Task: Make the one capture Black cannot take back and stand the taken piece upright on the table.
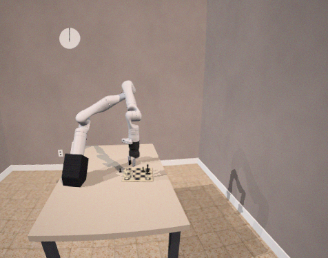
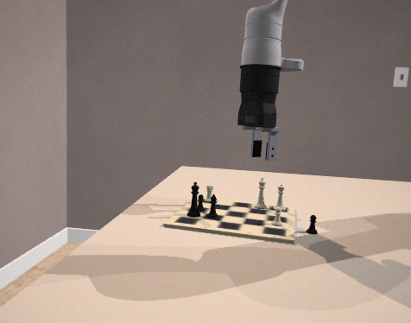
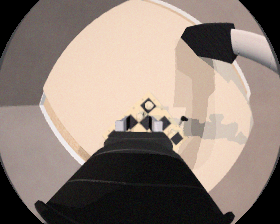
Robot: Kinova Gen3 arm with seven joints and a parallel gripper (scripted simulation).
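The white king lies 9 cm below my hand. Round my hand: white queen (10 cm below, 4 cm behind); then white rook (11 cm below, 11 cm ahead, 1 cm to the right); then chessboard (12 cm below, 7 cm to the left, 4 cm ahead).
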